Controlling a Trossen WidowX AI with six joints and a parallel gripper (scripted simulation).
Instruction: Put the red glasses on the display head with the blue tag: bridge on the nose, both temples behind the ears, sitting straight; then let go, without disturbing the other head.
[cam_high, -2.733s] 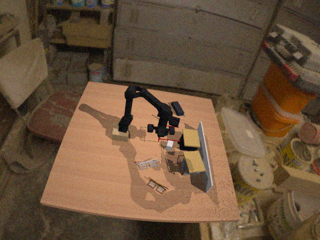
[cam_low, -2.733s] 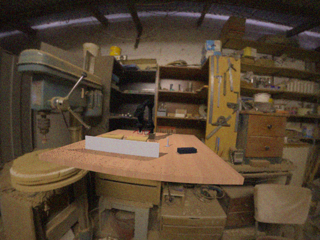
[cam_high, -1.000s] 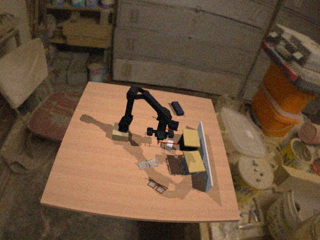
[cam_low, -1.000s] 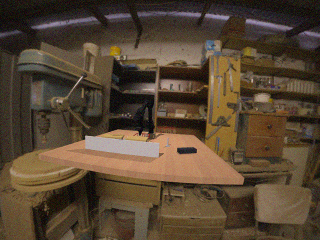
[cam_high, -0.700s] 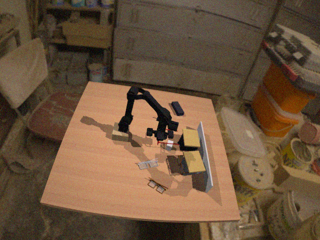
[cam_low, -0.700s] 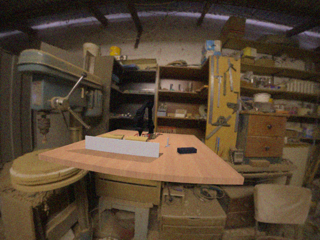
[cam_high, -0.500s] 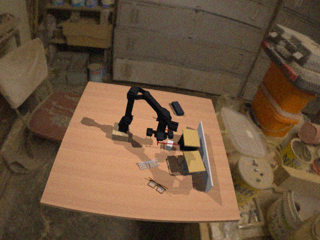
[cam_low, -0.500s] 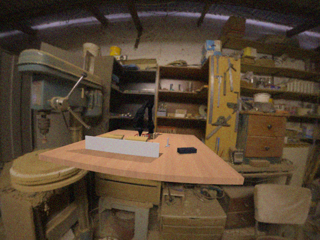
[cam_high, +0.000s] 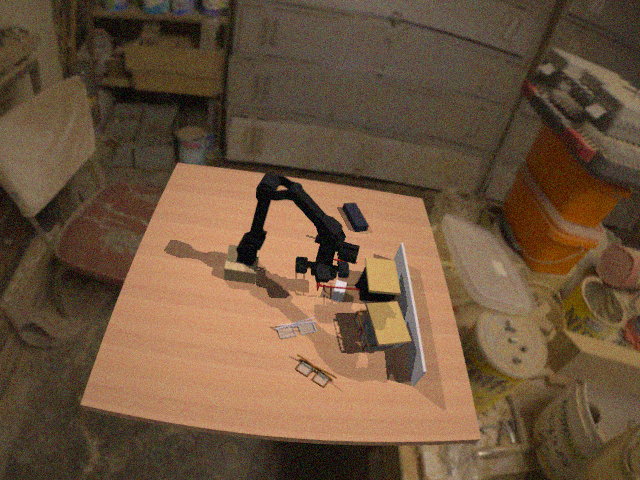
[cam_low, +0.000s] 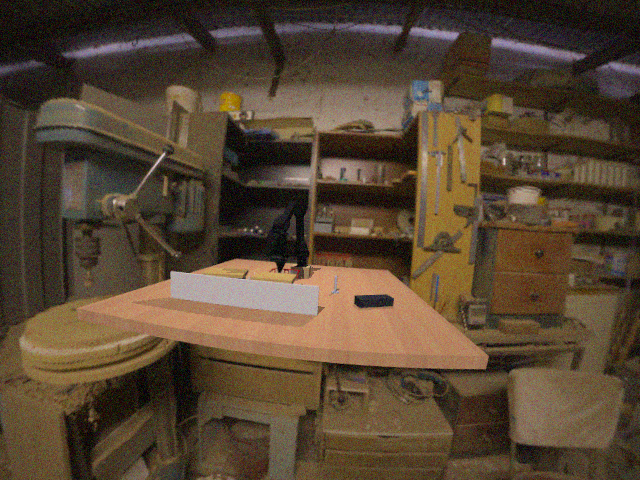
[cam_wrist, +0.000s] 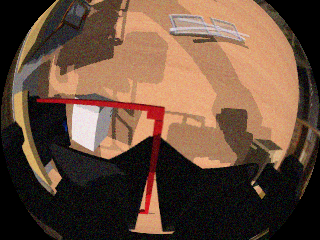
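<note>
The white block lies 90 mm ahead of my gripper tip, 10 mm to the left of it and 40 mm below it. From my gripper tip the other things lie so: dark case: 140 mm ahead, 480 mm to the left, 50 mm below; blue-grey stand: 10 mm ahead, 300 mm to the left, 40 mm below; upright board: 350 mm ahead, 40 mm to the right, 10 mm below.
</note>
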